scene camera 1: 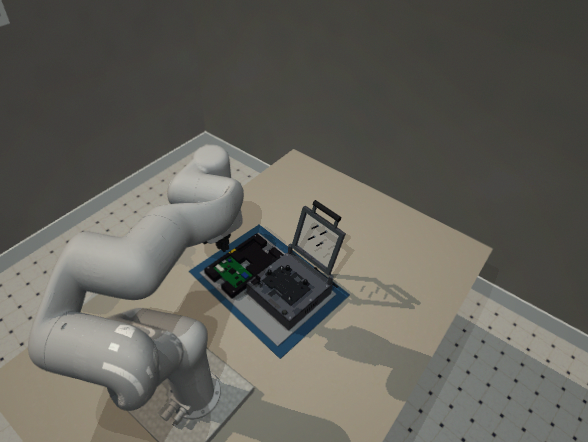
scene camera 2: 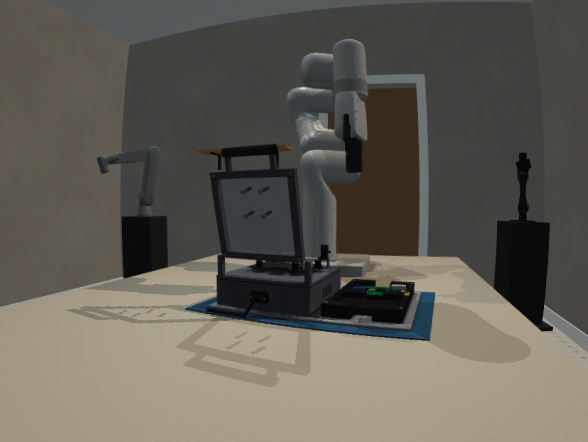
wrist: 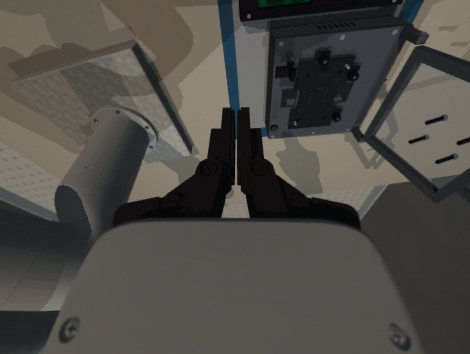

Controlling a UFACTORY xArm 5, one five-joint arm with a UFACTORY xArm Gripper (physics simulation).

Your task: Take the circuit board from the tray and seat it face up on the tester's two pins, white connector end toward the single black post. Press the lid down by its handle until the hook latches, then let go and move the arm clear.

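Frame: origin at the arm's base, x right, y back, z down, level; centimetres.
Where they show: gripper, between the fingertips: [scene camera 1: 223,247] [scene camera 2: 354,172] [wrist: 236,126]; arm's base, origin of its link: [scene camera 1: 195,393] [wrist: 127,132].
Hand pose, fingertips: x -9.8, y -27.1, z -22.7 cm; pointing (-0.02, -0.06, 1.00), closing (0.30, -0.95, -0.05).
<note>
Things, the pixels of their top centre, and the offset from my fingertips. "spot": a spot on its surface instead. Level surfaces: height alone.
- green circuit board, centre of its top: [scene camera 2: 379,286] [scene camera 1: 232,270] dy -9.0, dx -5.2, dz +22.8 cm
- black tray, a spot on its surface: [scene camera 2: 340,310] spot: dy -23.7, dx +1.9, dz +23.6 cm
- black handle, centre of its top: [scene camera 2: 248,145] [scene camera 1: 327,208] dy -25.2, dx +16.3, dz -2.0 cm
- blue-edged mat, height of its surface: dz +25.4 cm
- cable, a spot on its surface: [scene camera 2: 252,306] spot: dy -21.0, dx +16.8, dz +24.4 cm
The green circuit board [scene camera 1: 232,272] [scene camera 2: 374,291] lies in one end of the black tray [scene camera 1: 259,256] [scene camera 2: 340,310]; part of it shows at the top edge of the wrist view [wrist: 284,2]. The grey tester [scene camera 1: 310,306] [scene camera 2: 232,291] [wrist: 375,56] stands beside the tray, with no board on its black bed. Its lid [scene camera 1: 298,227] [scene camera 2: 252,173] [wrist: 391,93] stands open, with the black handle [scene camera 1: 326,211] [scene camera 2: 249,150] at its top. My gripper [scene camera 1: 223,243] [scene camera 2: 354,170] [wrist: 236,126] is shut and empty, high above the table, fingers pointing down. The two pins are too small to tell apart.
A blue-edged mat [scene camera 1: 312,327] [scene camera 2: 425,315] [wrist: 229,60] lies under the tray and tester. The raised lid is an upright obstacle on the tester's far side from my base. My arm [scene camera 1: 135,265] rises from a base plate [scene camera 1: 240,387] [wrist: 45,82]. A cable [scene camera 2: 252,306] leaves the tester's back.
</note>
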